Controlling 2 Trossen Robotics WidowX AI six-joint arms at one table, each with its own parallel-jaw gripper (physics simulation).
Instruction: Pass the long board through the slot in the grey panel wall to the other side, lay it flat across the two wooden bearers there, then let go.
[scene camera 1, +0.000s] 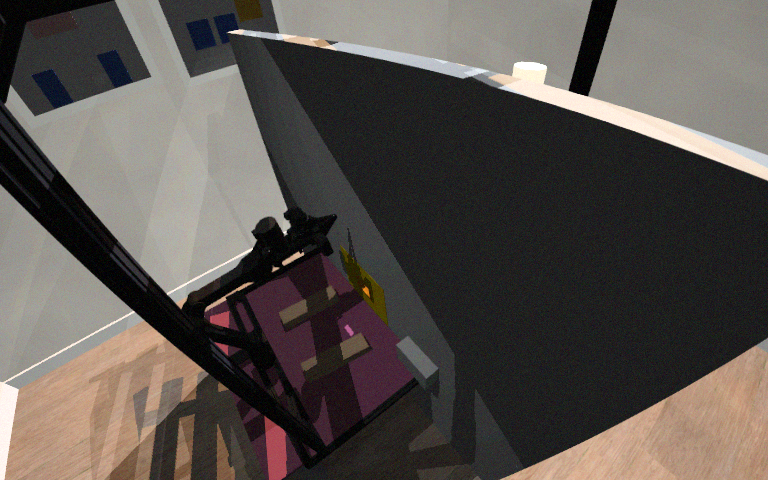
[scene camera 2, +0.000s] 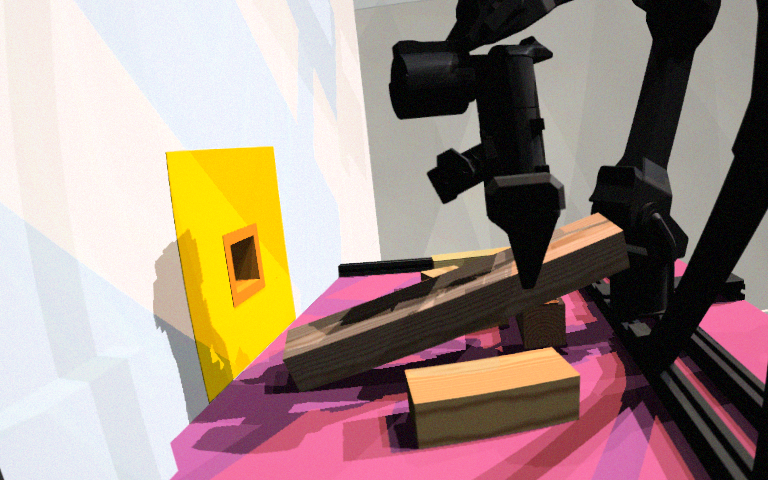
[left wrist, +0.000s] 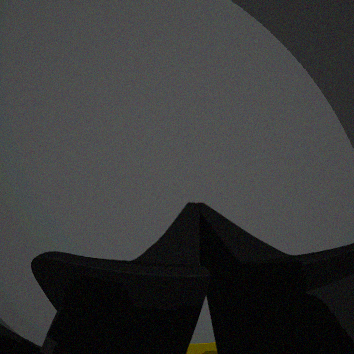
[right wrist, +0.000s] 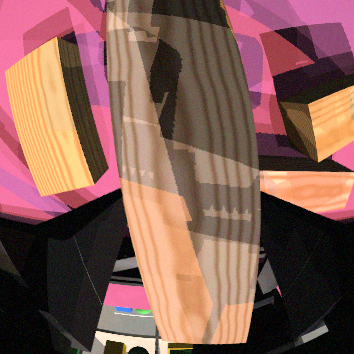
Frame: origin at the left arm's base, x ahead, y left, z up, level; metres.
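Where they show: left gripper, fingertip midpoint: (scene camera 1: 336, 215) (left wrist: 194, 210); right gripper, fingertip midpoint: (scene camera 2: 525, 279) (right wrist: 191, 197); left arm's base at its link origin: (scene camera 1: 265, 361); right arm's base at its link origin: (scene camera 2: 644, 308).
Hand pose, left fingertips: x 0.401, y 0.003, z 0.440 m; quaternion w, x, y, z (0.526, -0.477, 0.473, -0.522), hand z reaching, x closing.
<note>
Each offset is from my left fingertips to the top centre of the thing. "*": to the spot under its first point. Level surfaces: height alone.
The long wooden board (scene camera 2: 411, 319) (right wrist: 189, 168) is tilted, its low end on the pink mat @[0.459 m down] (scene camera 2: 287, 443) near the yellow panel @[* 0.082 m ahead, 0.093 m right, 0.275 m down] (scene camera 2: 206, 200), its high end to the right. My right gripper (scene camera 2: 527, 283) (right wrist: 191, 197) is shut on the board near its raised end. The orange-framed slot @[* 0.068 m ahead, 0.009 m left, 0.354 m down] (scene camera 2: 245, 259) (scene camera 1: 366, 291) is empty. On the wall's other side two wooden bearers @[0.163 m back, 0.103 m left, 0.421 m down] (scene camera 1: 308, 305) @[0.189 m back, 0.146 m right, 0.421 m down] (scene camera 1: 336, 357) lie bare on the mat. My left gripper (scene camera 1: 325, 224) (left wrist: 194, 210) is shut and empty, close to the grey panel wall (scene camera 1: 477, 214) (left wrist: 140, 105).
Two loose wooden blocks @[0.338 m ahead, 0.183 m right, 0.421 m down] (scene camera 2: 492, 395) @[0.394 m ahead, 0.042 m left, 0.415 m down] (scene camera 2: 544, 324) lie on the mat beside and under the board; they also show in the right wrist view (right wrist: 46, 119) (right wrist: 323, 123). A black bar (scene camera 2: 384, 268) lies behind. A small grey block @[* 0.005 m back, 0.362 m right, 0.359 m down] (scene camera 1: 417, 362) sits at the wall's foot.
</note>
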